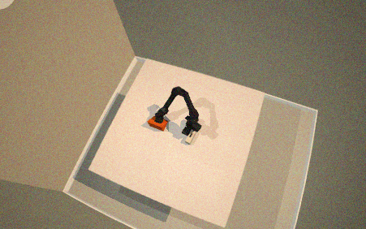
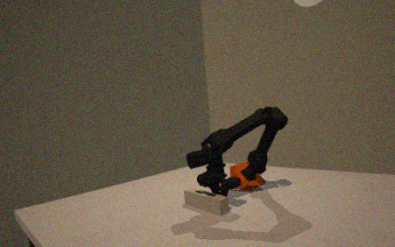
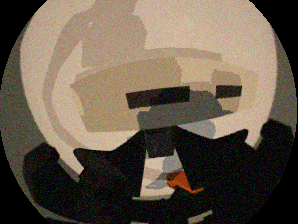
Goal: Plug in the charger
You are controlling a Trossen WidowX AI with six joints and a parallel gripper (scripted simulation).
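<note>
Now: the black two-prong charger 2 cm ahead of my gripper tip and 1 cm above it.
</note>
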